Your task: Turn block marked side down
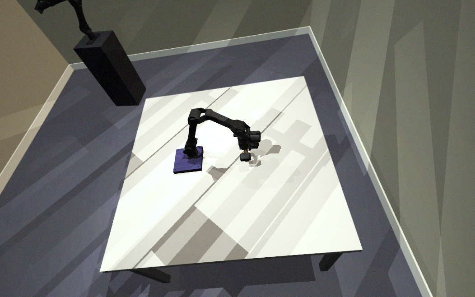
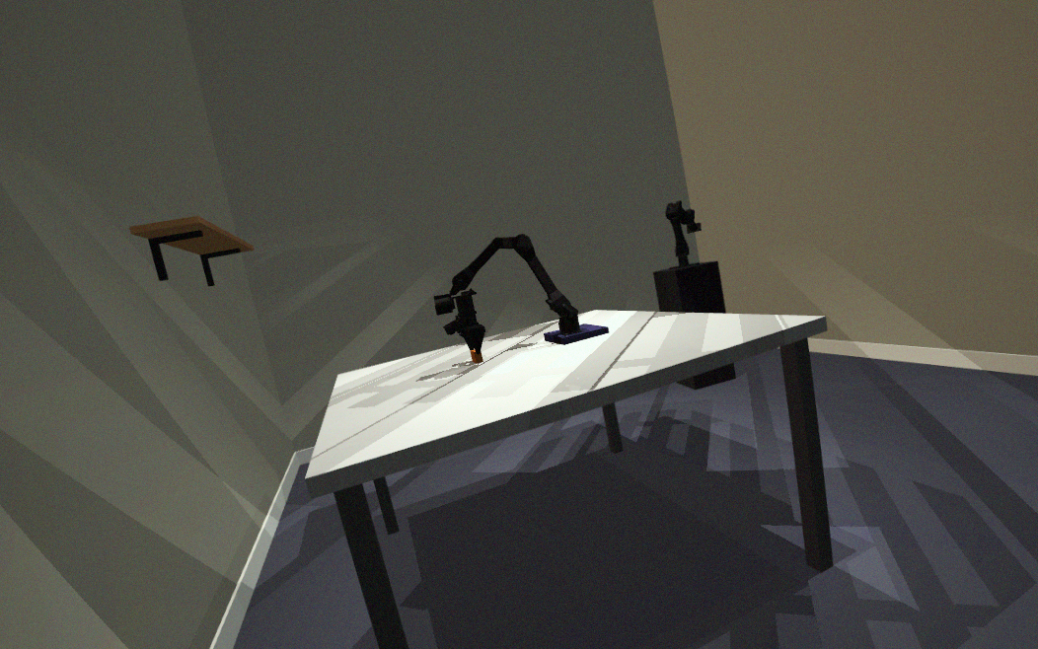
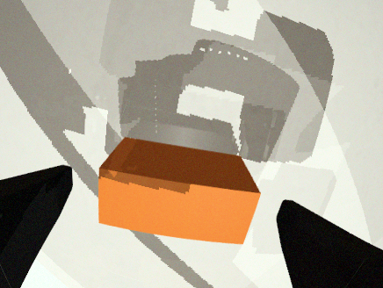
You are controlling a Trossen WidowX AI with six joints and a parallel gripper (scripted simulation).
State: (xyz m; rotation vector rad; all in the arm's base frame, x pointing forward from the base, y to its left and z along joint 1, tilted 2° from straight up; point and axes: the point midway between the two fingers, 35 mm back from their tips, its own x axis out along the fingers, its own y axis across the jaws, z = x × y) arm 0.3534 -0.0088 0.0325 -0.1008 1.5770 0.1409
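The orange block lies 10 mm behind my gripper tip and 10 mm below it.
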